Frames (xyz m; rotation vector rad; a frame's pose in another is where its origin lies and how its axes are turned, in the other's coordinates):
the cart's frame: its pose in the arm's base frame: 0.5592 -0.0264 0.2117 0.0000 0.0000 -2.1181
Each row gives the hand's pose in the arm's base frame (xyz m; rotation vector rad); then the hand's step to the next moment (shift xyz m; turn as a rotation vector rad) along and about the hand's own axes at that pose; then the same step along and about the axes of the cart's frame.
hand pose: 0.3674 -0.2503 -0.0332 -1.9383 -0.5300 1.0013
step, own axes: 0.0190 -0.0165 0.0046 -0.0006 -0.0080 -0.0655
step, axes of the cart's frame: -0.0245 -0.0059 0.0042 -0.0026 0.0603 0.0268
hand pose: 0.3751 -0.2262 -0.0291 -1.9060 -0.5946 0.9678
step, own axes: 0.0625 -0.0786 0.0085 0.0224 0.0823 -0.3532
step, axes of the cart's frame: -0.0890 -0.0219 0.0418 0.0133 0.3623 0.0250
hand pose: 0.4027 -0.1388 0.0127 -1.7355 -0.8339 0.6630
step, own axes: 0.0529 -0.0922 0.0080 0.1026 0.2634 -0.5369
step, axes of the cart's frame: -0.0592 -0.0291 0.0837 -0.0391 0.5978 -0.0966
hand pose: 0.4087 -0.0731 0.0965 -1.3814 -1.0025 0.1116
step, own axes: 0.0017 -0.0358 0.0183 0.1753 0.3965 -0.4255
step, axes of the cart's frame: 0.0094 -0.0267 0.0286 -0.1958 0.5441 -0.1860
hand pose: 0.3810 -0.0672 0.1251 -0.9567 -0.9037 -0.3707
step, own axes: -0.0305 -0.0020 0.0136 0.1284 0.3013 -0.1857
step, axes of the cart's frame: 0.0076 -0.0259 -0.0197 -0.2087 0.2937 -0.1093
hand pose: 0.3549 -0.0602 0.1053 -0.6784 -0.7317 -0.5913
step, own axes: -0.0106 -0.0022 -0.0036 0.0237 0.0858 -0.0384
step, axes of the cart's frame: 0.0046 -0.0048 -0.0093 -0.0641 0.0649 -0.0328
